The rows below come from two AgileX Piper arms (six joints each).
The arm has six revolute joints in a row. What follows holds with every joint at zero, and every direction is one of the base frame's. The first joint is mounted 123.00 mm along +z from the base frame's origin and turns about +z. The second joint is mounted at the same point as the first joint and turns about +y. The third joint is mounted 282.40 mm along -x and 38.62 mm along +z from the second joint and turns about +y. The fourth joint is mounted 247.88 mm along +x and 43.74 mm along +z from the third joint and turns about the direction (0.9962, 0, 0.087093). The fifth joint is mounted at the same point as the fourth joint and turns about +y. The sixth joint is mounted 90.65 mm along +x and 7.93 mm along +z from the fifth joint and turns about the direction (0.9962, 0, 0.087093). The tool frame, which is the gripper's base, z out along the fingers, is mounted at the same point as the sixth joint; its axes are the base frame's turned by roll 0.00, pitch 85.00 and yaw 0.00 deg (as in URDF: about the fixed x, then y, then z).
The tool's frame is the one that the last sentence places.
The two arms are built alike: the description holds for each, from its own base.
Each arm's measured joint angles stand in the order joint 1, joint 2, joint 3, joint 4, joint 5, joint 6.
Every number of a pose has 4 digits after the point.
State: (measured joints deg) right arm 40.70 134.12 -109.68 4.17 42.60 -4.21; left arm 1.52 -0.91 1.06 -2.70 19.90 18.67
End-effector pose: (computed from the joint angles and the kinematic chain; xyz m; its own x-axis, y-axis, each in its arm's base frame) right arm 0.3843 0.3365 0.1559 -0.6558 -0.5902 -0.4708 -0.6820 0.7306 0.0341; left arm 0.0529 -0.0001 0.1766 -0.2521 0.2712 -0.9289 0.0614 0.9625 0.2643
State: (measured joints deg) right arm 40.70 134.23 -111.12 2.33 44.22 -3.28; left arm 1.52 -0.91 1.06 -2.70 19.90 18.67
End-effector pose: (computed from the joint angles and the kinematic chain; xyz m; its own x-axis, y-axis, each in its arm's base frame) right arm 0.3865 0.3359 0.1608 -0.6524 -0.5982 -0.4653 -0.6804 0.7327 0.0120; left arm 0.0529 -0.0001 0.1766 -0.2521 0.2712 -0.9289 0.0614 0.9625 0.2643
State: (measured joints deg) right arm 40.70 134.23 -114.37 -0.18 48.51 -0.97; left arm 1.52 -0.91 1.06 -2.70 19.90 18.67
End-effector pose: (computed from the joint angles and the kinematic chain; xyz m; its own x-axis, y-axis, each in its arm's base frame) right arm 0.3894 0.3347 0.1740 -0.6652 -0.5972 -0.4481 -0.6641 0.7476 -0.0106; left arm 0.0529 -0.0001 0.1766 -0.2521 0.2712 -0.9289 0.0614 0.9625 0.2643
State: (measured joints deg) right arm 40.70 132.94 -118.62 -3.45 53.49 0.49; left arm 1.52 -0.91 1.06 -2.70 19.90 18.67
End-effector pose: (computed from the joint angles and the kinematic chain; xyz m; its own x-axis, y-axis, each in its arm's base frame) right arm 0.3920 0.3314 0.2037 -0.6565 -0.6006 -0.4564 -0.6527 0.7556 -0.0555; left arm 0.0529 -0.0001 0.1766 -0.2521 0.2712 -0.9289 0.0614 0.9625 0.2643
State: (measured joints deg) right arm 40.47 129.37 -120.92 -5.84 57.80 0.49; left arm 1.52 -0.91 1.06 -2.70 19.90 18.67
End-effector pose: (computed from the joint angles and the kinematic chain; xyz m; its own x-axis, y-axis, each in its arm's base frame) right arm 0.3888 0.3214 0.2443 -0.6372 -0.6037 -0.4791 -0.6449 0.7580 -0.0975; left arm 0.0529 -0.0001 0.1766 -0.2521 0.2712 -0.9289 0.0614 0.9625 0.2643
